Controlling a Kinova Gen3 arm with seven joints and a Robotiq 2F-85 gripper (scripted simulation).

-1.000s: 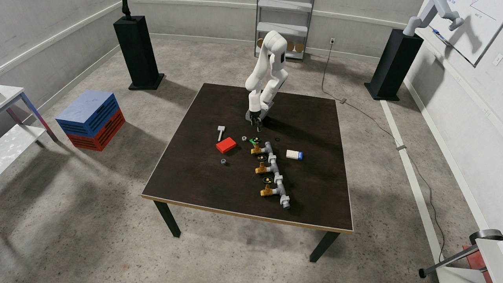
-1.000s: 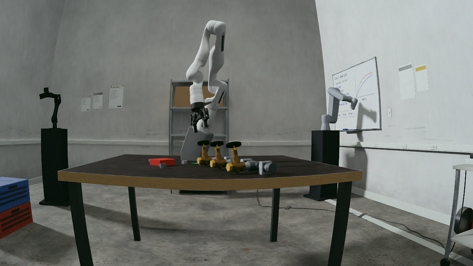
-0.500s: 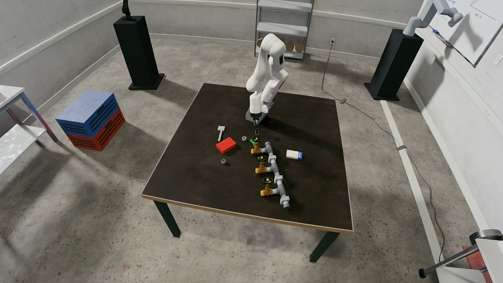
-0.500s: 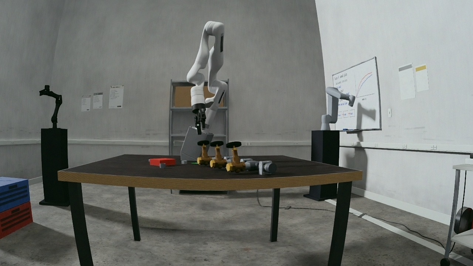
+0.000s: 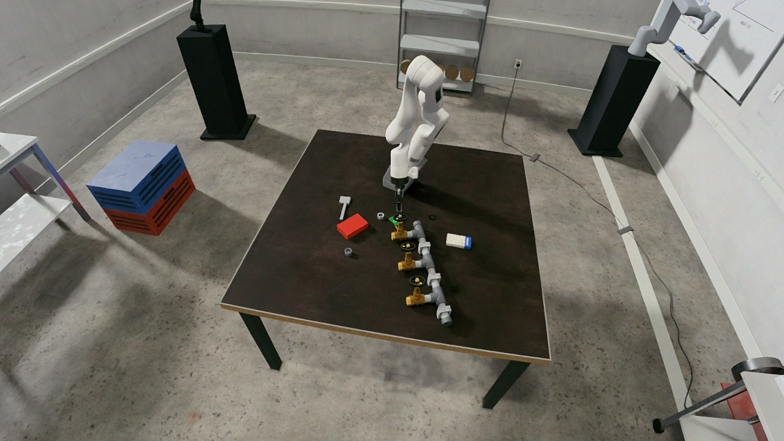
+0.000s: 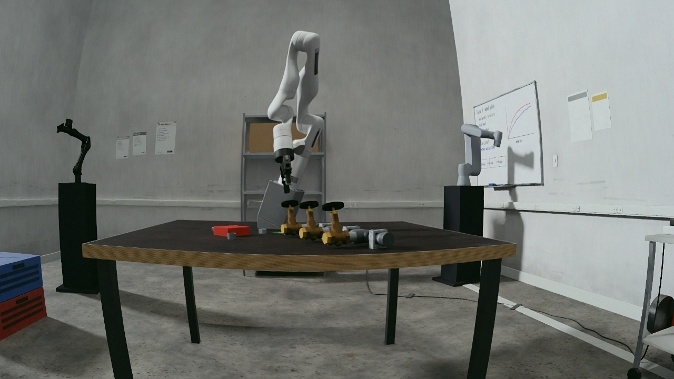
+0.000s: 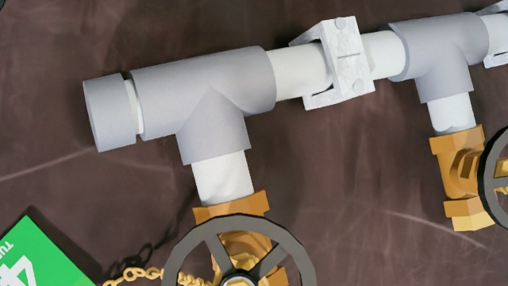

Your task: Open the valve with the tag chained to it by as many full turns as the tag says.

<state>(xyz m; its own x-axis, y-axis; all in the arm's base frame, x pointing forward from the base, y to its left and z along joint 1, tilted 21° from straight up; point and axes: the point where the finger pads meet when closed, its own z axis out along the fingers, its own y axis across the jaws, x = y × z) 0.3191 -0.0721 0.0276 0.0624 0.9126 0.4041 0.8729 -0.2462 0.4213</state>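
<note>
My hand is 70 mm past the green tag, 10 mm to the left of it and 170 mm above it. The rest, counted from my hand: white-and-blue box 50 mm ahead, 280 mm to the left, 170 mm below; then red block 20 mm behind, 210 mm to the right, 160 mm below; then small grey ring 140 mm ahead, 220 mm to the right, 170 mm below.
</note>
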